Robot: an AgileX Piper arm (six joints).
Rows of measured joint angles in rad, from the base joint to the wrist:
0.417, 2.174, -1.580, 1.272, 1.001, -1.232
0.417, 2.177, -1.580, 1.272, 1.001, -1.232
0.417, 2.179, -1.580, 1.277, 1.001, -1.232
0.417, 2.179, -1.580, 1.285, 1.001, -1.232
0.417, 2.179, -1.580, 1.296, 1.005, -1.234
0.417, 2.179, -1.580, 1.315, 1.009, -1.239
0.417, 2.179, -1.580, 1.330, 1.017, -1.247
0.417, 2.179, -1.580, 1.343, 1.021, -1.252
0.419, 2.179, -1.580, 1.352, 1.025, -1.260
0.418, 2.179, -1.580, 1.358, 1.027, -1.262
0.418, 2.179, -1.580, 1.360, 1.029, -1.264
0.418, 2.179, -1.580, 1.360, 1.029, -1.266
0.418, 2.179, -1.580, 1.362, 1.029, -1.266
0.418, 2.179, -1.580, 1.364, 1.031, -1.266
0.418, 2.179, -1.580, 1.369, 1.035, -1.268
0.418, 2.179, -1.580, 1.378, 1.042, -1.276
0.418, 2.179, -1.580, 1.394, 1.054, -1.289
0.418, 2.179, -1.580, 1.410, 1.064, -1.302
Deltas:
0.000, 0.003, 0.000, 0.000, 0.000, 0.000
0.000, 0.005, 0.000, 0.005, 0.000, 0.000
0.000, 0.005, 0.000, 0.013, 0.000, 0.000
0.000, 0.005, 0.000, 0.024, 0.004, -0.002
0.000, 0.005, 0.000, 0.043, 0.008, -0.007
0.000, 0.005, 0.000, 0.058, 0.016, -0.015
0.000, 0.005, 0.000, 0.071, 0.020, -0.020
0.002, 0.005, 0.000, 0.080, 0.024, -0.028
0.001, 0.005, 0.000, 0.086, 0.026, -0.030
0.001, 0.005, 0.000, 0.088, 0.028, -0.032
0.001, 0.005, 0.000, 0.088, 0.028, -0.034
0.001, 0.005, 0.000, 0.090, 0.028, -0.034
0.001, 0.005, 0.000, 0.092, 0.030, -0.034
0.001, 0.005, 0.000, 0.097, 0.034, -0.036
0.001, 0.005, 0.000, 0.106, 0.041, -0.044
0.001, 0.005, 0.000, 0.122, 0.053, -0.057
0.001, 0.005, 0.000, 0.138, 0.063, -0.070

